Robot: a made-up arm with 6 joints. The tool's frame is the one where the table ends. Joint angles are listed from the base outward.
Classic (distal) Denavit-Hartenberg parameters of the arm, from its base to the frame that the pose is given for. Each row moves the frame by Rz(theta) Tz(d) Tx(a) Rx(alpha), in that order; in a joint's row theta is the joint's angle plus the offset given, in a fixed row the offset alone. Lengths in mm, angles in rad.
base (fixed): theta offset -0.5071  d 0  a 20.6  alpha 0
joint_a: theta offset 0.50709  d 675  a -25  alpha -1.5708
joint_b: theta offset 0.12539  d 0  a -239.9  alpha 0
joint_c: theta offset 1.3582  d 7  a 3.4  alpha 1.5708
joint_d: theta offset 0  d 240.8  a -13.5  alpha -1.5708
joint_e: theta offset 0  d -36  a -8.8  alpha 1.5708
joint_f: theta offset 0  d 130.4  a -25  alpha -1.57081
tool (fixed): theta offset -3.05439  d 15  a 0  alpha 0
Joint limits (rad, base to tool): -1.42..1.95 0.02..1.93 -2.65..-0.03 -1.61..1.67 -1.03..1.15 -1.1..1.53
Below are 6 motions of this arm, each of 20 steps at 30 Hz.
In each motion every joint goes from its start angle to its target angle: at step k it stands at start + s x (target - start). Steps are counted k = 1, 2, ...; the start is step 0. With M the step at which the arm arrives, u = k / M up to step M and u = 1 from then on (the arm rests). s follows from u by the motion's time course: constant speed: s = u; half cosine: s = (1 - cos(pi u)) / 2; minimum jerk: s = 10 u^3 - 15 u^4 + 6 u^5.
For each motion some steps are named. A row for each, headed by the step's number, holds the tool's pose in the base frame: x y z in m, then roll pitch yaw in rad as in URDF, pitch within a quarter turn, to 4 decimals.
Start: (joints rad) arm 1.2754 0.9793 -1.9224 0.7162 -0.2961 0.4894
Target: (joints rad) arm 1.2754 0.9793 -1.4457 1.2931 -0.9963 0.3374
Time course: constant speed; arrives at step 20
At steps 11, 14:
11: 0.1510 0.0261 1.1342 1.0063 0.3200 -0.7345
14: 0.1633 0.0351 1.1058 0.9156 0.4098 -0.7946

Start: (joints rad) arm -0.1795 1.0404 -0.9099 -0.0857 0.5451 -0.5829
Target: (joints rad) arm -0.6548 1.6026 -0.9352 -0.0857 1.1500 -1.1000
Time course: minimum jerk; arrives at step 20
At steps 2, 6, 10, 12, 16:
2: 0.2552 -0.0599 0.8396 -2.2799 -0.6269 0.6630
6: 0.2562 -0.0788 0.8052 -2.1724 -0.4600 0.5764
10: 0.2376 -0.1147 0.7359 -1.9321 -0.1242 0.4744
12: 0.2183 -0.1288 0.7036 -1.7798 0.0300 0.4618
16: 0.1843 -0.1409 0.6662 -1.5220 0.1967 0.4910

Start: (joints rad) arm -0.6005 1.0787 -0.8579 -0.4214 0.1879 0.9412
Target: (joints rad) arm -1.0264 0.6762 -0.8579 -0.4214 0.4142 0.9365
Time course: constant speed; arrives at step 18
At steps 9, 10, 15, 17, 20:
9: 0.1451 -0.1918 0.9267 -0.5296 -0.9856 -2.0103
10: 0.1365 -0.1910 0.9305 -0.5111 -0.9893 -2.0545
15: 0.0947 -0.1820 0.9479 -0.4144 -1.0030 -2.2792
17: 0.0788 -0.1760 0.9539 -0.3742 -1.0062 -2.3704
20: 0.0711 -0.1725 0.9567 -0.3539 -1.0072 -2.4162

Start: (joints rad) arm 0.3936 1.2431 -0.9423 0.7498 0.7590 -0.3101
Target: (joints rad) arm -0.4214 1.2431 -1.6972 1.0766 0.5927 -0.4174
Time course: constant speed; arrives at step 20
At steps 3, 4, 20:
3: 0.2745 0.0983 0.8241 -0.8408 -0.6480 -0.0312
4: 0.2821 0.0887 0.8385 -0.8080 -0.6880 -0.0967
20: 0.2647 -0.0824 1.0696 0.2751 -1.1002 -1.6737

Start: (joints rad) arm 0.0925 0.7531 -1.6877 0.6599 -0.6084 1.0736
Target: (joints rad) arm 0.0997 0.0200 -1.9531 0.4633 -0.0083 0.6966
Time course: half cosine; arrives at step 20
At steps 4, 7, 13, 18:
4: -0.0668 -0.1178 1.1731 1.5856 0.2310 -1.4428
7: -0.1413 -0.1159 1.1702 1.6586 0.1634 -1.5018
13: -0.3258 -0.1105 1.1068 1.8655 0.0775 -1.7212
18: -0.4130 -0.1071 1.0405 1.9776 0.0962 -1.8640

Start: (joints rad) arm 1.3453 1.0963 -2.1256 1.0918 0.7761 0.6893
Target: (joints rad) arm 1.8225 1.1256 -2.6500 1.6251 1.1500 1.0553
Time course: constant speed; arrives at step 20
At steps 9, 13, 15, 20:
9: -0.0466 0.0283 1.2244 0.5719 -0.4283 1.0015
13: -0.0608 -0.0147 1.2306 0.5506 -0.4665 1.2623
15: -0.0646 -0.0379 1.2320 0.5286 -0.4887 1.3952
20: -0.0638 -0.0982 1.2297 0.4377 -0.5457 1.7359

